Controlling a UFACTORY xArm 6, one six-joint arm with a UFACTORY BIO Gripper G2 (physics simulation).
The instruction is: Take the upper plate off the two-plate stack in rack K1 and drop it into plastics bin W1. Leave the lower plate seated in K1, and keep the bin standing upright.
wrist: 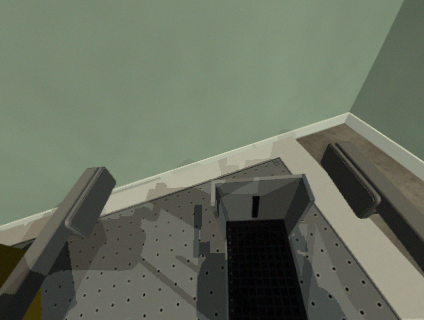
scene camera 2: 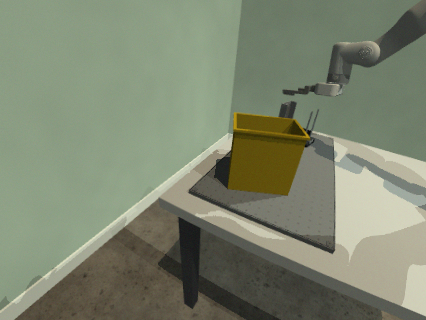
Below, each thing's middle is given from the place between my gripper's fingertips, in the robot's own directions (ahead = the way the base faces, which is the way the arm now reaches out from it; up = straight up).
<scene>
The yellow bin W1 (scene camera 2: 266, 151) is 39 cm to the left of my hand, 12 cm below it and 5 cm behind it.
</scene>
